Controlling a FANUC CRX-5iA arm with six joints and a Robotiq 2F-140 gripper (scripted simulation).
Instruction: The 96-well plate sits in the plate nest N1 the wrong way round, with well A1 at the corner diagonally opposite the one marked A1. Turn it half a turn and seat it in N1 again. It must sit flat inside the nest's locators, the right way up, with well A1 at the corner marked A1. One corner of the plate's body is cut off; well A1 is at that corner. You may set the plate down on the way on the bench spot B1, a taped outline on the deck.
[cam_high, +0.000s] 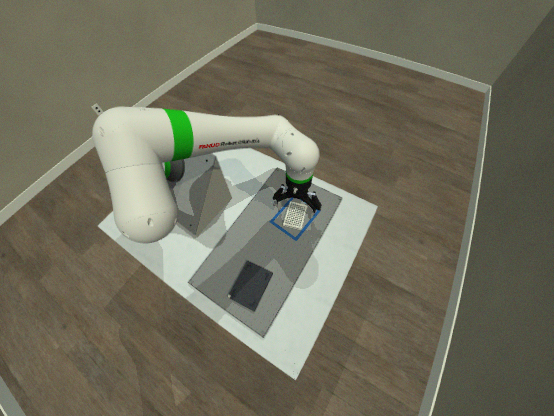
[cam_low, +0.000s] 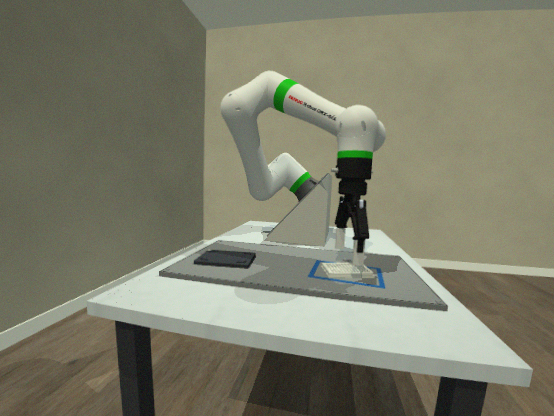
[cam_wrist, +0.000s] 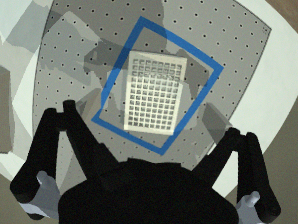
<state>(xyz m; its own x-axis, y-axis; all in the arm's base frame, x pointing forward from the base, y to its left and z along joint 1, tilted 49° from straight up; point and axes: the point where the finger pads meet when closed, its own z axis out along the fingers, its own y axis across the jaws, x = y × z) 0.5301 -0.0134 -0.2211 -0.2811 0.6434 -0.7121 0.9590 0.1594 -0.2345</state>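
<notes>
My hand is 50 mm above the white 96-well plate. The rest, counted from my hand: white A1 corner mark (440 mm to the right, 50 mm below, 30 mm behind); dark plate nest N1 (360 mm to the right, 50 mm below, 10 mm ahead).
</notes>
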